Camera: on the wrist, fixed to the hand. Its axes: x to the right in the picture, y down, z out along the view.
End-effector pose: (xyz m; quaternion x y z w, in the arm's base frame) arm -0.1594 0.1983 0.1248 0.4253 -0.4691 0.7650 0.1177
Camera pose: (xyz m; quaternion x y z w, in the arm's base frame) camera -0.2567 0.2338 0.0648 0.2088 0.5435 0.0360 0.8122
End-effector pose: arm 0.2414 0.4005 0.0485 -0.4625 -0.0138 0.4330 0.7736
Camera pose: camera 0.2356 0.3535 -0.0614 -0.0107 -0.1561 -0.8881 0.4323
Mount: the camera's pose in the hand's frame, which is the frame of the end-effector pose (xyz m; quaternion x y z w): 0.0060 0.0745 -0.0935 -0.1118 -0.3006 0.9462 0.0430
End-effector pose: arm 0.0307 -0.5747 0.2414 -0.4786 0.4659 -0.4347 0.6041
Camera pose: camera -0.0538 -0.5845 0.1572 0.2220 0.3399 0.7489 0.5238
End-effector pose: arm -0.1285 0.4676 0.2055 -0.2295 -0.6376 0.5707 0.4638
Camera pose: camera -0.0691 0.5388 0.1298 0.4935 0.0135 -0.4611 0.7374
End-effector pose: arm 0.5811 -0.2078 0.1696 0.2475 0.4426 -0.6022 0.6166
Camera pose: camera 0.6289 -0.1212 0.1021 0.1795 -0.3332 0.5326 0.7570
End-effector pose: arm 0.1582 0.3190 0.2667 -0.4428 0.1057 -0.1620 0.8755
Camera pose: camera 0.1472 0.2888 0.1514 -0.0656 0.1785 0.9664 0.1732
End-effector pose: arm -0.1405 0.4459 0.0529 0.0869 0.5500 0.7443 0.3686
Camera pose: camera -0.2285 0.3700 0.0815 -0.7067 0.2526 -0.4162 0.5134
